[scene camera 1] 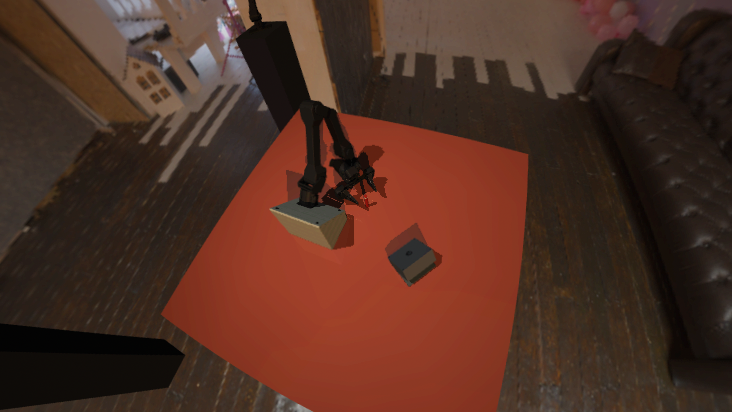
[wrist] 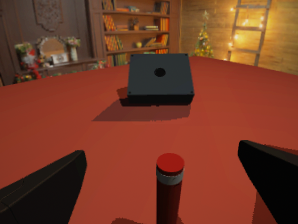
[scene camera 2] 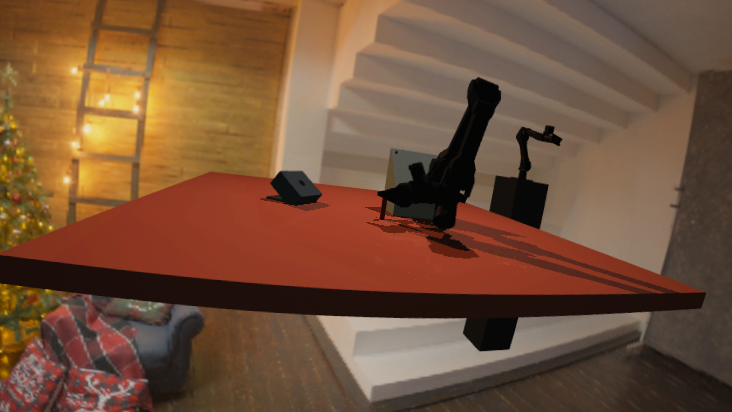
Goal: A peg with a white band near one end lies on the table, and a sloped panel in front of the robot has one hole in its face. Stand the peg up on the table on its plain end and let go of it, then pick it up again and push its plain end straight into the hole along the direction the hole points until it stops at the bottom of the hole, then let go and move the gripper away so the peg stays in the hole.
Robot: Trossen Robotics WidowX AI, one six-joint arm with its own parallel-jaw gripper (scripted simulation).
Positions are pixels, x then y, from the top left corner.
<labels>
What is my gripper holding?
Nothing.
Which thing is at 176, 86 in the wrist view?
A dark sloped panel.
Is my gripper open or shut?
Open.
</labels>
